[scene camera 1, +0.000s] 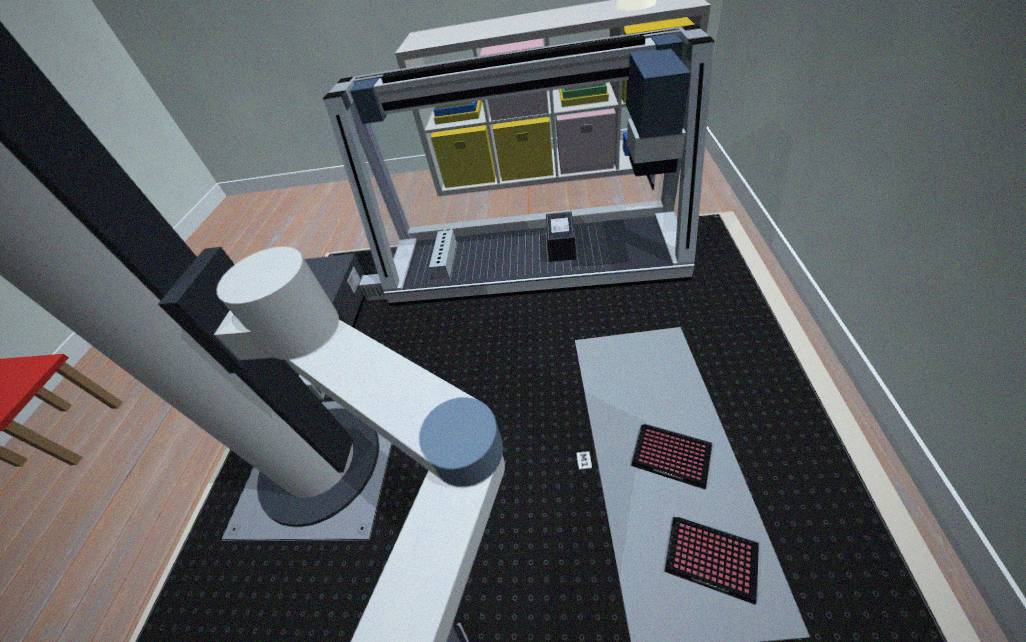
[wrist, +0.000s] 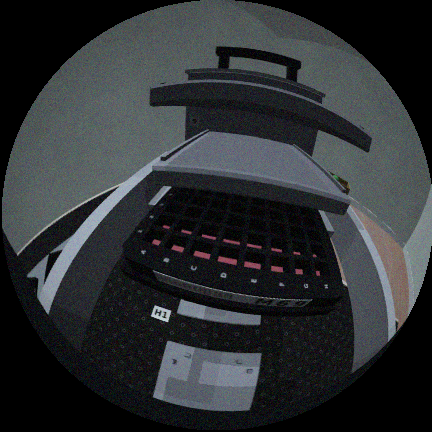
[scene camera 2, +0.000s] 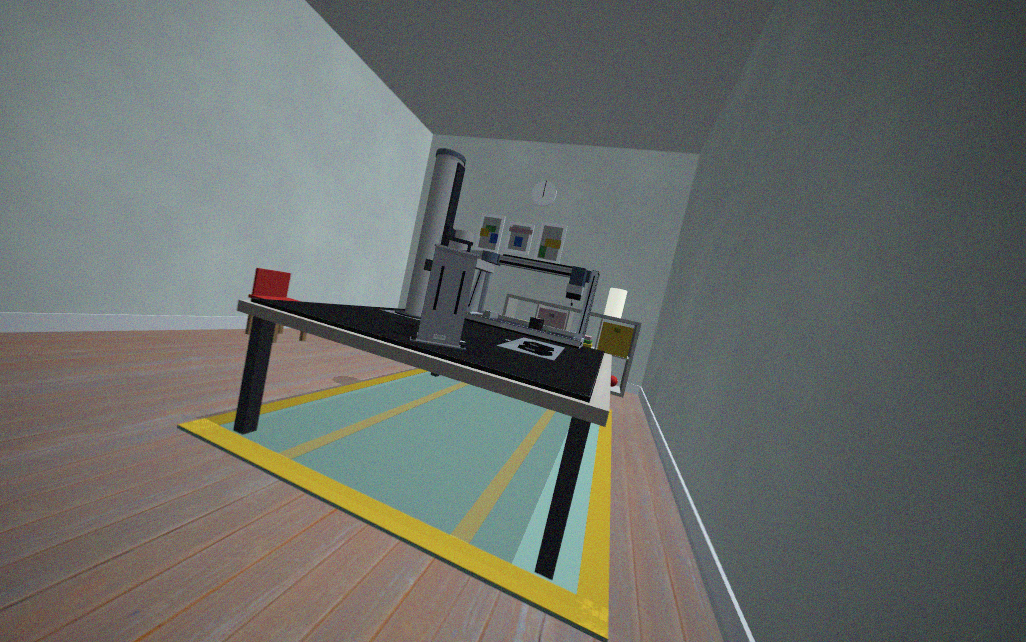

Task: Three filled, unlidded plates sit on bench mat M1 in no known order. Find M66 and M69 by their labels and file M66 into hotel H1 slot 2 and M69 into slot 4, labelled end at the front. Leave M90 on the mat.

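Places are measured from the arm's base along level axes (x ahead, y left, z up), in metres.
Where they show: arm's base, origin of its link: (scene camera 1: pixel 322 465) (scene camera 2: pixel 417 318).
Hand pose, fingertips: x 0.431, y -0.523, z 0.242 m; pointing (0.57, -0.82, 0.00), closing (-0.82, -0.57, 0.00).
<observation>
Each offset is from my fingertips to the top centre of the thing. "spot": to the spot under its first point.
My gripper (wrist: pixel 248 171) is shut on plate M69 @(0.013 m back, 0.019 m left, 0.001 m up) (wrist: pixel 227 274), a black plate with pink wells. Its front label reads M69. The plate's rear part is under a grey shelf of hotel H1 @(0.027 m ahead, 0.036 m right, 0.130 m up) (wrist: pixel 250 155) (scene camera 2: pixel 446 302), a tall grey tower in scene camera 2. Further shelves and a top handle show above. The slot number cannot be read. Fingers and plate are hidden in the scene cameras. Two filled plates, a farther one @(0.267 m ahead, 0.508 m left, 0.212 m down) (scene camera 1: pixel 672 455) and a nearer one @(0.291 m ahead, 0.337 m left, 0.212 m down) (scene camera 1: pixel 712 558), lie on grey bench mat M1 (scene camera 1: pixel 643 378). Their labels are too small to read.
A gantry frame (scene camera 1: pixel 699 158) stands at the back of the bench, with a white strip block @(spot: 0.216 m back, 1.061 m left, 0.135 m down) (scene camera 1: pixel 443 253) and a black box @(spot: 0.097 m ahead, 1.039 m left, 0.133 m down) (scene camera 1: pixel 560 246) on its deck. The arm's column (scene camera 1: pixel 151 302) is at left. The H1 tag @(0.046 m ahead, 0.102 m left, 0.229 m down) (wrist: pixel 160 313) lies in front of the hotel.
</observation>
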